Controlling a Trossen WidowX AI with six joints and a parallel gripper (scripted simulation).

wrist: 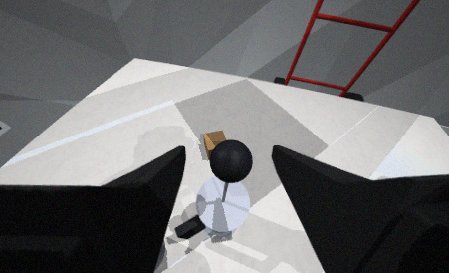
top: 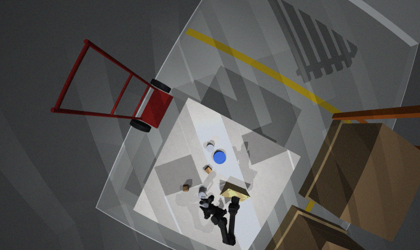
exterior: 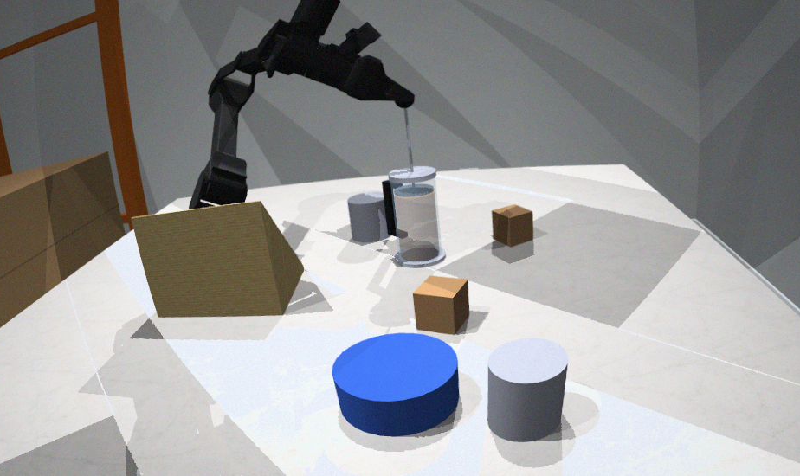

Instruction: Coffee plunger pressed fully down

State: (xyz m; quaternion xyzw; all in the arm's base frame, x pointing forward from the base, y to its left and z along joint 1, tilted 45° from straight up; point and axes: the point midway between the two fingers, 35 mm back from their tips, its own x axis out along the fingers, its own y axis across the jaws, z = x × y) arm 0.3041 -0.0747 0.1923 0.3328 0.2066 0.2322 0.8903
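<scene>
Now: gripper tip 20 mm past the glass coffee press, 10 mm to the right of it and 130 mm above it. The rest, counted from my gripper tip: blue disc (10 mm behind, 370 mm to the right, 230 mm below).
</scene>
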